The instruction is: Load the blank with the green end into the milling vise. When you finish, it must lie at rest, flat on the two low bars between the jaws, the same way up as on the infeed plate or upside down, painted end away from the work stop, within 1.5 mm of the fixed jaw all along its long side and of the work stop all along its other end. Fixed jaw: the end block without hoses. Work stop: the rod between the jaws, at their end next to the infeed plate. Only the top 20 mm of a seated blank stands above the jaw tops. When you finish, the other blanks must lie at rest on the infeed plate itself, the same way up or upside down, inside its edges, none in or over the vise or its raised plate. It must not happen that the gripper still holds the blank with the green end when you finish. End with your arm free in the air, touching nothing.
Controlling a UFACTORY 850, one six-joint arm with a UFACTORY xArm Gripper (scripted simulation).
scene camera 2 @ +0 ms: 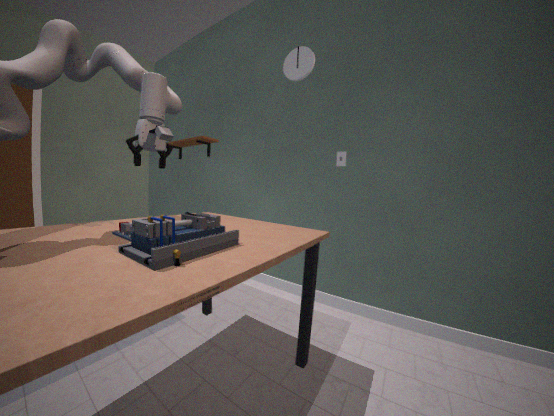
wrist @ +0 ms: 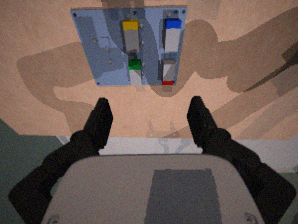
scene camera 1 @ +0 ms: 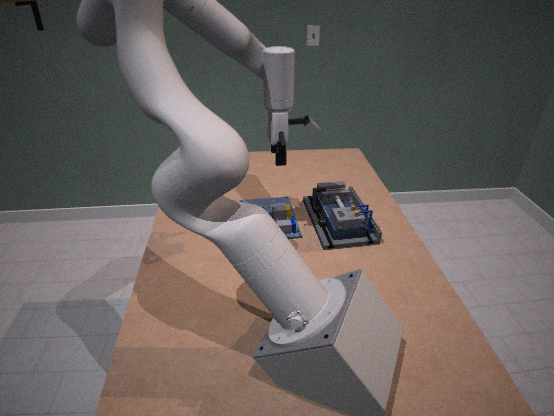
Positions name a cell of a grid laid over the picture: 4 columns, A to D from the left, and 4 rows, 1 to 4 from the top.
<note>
In view: the gripper (scene camera 2: B2).
The gripper also shows in the wrist view (wrist: C2) and in scene camera 1 (scene camera 1: C2).
</note>
